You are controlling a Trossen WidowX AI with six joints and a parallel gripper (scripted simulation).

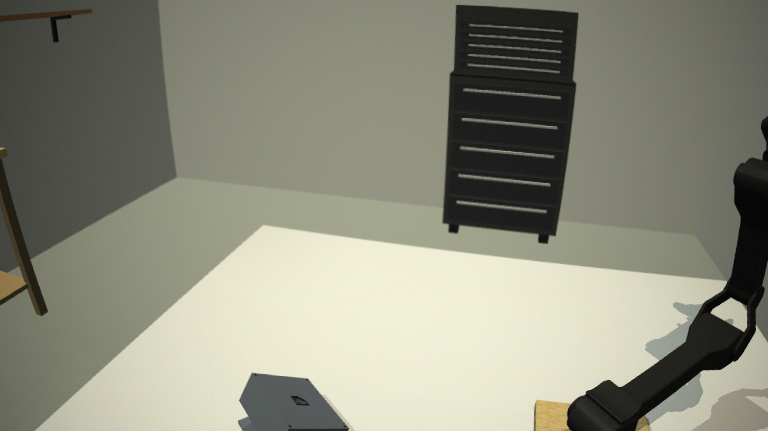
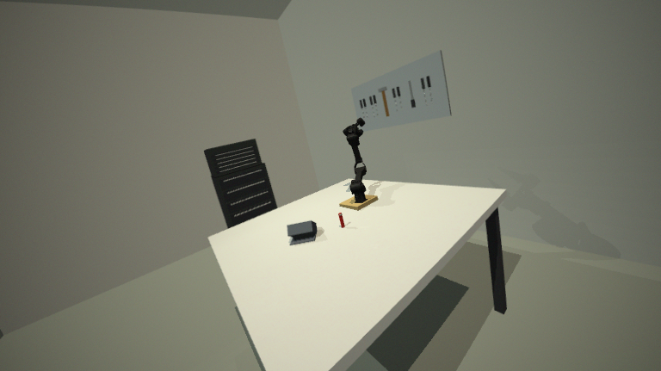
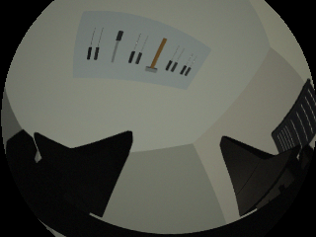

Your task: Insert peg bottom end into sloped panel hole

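Right now my gripper tip is 680 mm short of the red peg, 460 mm above it and 360 mm to the right of it. The rest, counted from my gripper tip: grey sloped panel (840 mm ahead, 480 mm below, 220 mm to the left).
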